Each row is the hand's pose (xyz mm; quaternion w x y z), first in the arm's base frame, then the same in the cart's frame.
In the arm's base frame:
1: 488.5 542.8 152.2 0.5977 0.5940 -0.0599 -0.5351
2: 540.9 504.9 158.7 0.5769 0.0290 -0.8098 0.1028
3: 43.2 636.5 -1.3 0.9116 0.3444 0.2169 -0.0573
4: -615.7 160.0 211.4 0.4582 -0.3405 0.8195 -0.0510
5: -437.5 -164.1 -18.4 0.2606 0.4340 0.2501 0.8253
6: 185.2 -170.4 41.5 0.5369 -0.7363 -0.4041 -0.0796
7: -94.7 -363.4 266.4 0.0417 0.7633 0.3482 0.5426
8: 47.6 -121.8 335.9 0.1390 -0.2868 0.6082 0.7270
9: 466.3 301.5 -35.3 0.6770 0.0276 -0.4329 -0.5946
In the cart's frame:
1: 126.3 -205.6 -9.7 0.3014 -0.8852 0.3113 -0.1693
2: 134.6 -268.1 -25.4 0.4681 -0.0790 0.7309 0.4904
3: 282.4 242.2 65.9 0.2243 0.6649 -0.6859 0.1926
4: 680.6 685.9 -526.5 0.9344 0.3473 -0.0399 0.0685
5: 1008.6 400.8 -499.7 0.1938 -0.3371 -0.6563 0.6466
6: 797.6 -181.6 -411.7 0.2084 0.0682 -0.3448 -0.9127
7: 875.2 11.4 -762.3 0.0190 0.1244 0.3720 -0.9196
8: 616.3 -33.3 -642.1 0.8034 -0.4537 -0.2730 0.2722
9: 425.0 -273.6 -11.3 0.2805 -0.7470 0.3348 0.5013

